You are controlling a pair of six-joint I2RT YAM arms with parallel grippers.
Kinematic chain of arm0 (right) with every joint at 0, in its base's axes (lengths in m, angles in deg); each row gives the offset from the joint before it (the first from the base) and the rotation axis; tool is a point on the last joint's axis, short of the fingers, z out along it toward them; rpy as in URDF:
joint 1: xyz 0 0 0.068 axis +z
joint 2: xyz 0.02 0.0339 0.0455 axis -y
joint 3: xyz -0.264 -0.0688 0 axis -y
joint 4: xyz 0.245 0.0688 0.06 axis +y
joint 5: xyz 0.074 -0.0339 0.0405 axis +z
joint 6: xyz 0.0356 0 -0.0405 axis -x
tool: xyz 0 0 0 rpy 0 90 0
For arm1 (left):
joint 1: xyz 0 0 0.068 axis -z
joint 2: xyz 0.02 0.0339 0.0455 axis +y
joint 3: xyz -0.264 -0.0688 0 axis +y
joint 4: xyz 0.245 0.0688 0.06 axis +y
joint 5: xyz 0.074 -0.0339 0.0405 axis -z
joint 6: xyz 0.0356 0 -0.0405 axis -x
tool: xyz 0 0 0 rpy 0 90 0
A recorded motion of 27 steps. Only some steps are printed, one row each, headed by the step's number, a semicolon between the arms.
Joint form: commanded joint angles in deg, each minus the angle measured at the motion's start. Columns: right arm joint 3, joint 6, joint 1, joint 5, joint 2, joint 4; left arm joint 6, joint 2, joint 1, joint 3, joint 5, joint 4.
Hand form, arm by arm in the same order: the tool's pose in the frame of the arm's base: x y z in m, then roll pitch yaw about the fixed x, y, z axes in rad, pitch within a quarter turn. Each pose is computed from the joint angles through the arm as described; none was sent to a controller.
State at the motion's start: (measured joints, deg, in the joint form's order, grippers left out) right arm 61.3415 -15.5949 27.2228 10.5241 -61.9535 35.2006; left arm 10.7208 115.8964 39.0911 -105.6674 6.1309 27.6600
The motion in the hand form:
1: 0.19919 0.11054 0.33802 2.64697 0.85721 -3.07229; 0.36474 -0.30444 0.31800 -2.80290 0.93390 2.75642
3: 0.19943 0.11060 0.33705 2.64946 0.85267 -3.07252; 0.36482 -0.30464 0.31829 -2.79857 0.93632 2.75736
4: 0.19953 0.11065 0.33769 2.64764 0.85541 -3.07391; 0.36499 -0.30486 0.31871 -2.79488 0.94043 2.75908
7: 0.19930 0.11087 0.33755 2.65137 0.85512 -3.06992; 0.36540 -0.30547 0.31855 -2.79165 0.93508 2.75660
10: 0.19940 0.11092 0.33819 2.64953 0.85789 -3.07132; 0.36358 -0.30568 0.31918 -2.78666 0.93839 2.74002
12: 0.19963 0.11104 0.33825 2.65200 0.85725 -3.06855; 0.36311 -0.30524 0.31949 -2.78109 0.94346 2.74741
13: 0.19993 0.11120 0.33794 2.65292 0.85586 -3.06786; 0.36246 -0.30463 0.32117 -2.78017 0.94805 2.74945
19: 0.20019 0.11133 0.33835 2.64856 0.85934 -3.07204; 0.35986 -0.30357 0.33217 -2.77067 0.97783 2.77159
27: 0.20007 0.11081 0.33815 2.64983 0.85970 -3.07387; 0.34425 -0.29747 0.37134 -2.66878 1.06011 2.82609
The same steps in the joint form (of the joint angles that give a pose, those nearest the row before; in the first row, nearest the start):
1: -0.78 0.21 0.29 -0.77 0.61 -0.22; -0.44 -0.32 0.37 -2.52 -0.95 -0.77
3: -0.87 0.13 0.29 -0.86 0.52 -0.13; -0.44 -0.32 0.37 -2.53 -0.77 -0.94
4: -0.78 0.13 0.29 -0.86 0.52 -0.22; -0.44 -0.32 0.37 -2.53 -0.68 -1.20
7: -0.79 0.21 0.38 -0.95 0.52 -0.13; -0.44 -0.06 0.37 -2.96 -0.33 -0.77
10: -0.70 0.21 0.38 -0.95 0.52 -0.22; -0.96 -0.41 0.46 -2.53 0.64 -1.03
12: -0.61 0.30 0.38 -0.94 0.43 -0.13; -0.79 -0.67 0.46 -2.09 0.55 -1.56
13: -0.61 0.30 0.38 -0.95 0.34 -0.13; -0.79 -0.93 0.46 -2.00 0.46 -1.64
19: -0.61 0.21 0.37 -0.94 0.34 -0.39; -0.44 -1.81 0.63 -2.61 -0.50 -1.91
27: -0.70 0.21 0.29 -1.03 0.43 -0.39; 0.00 -5.67 1.16 -4.11 1.25 -2.08

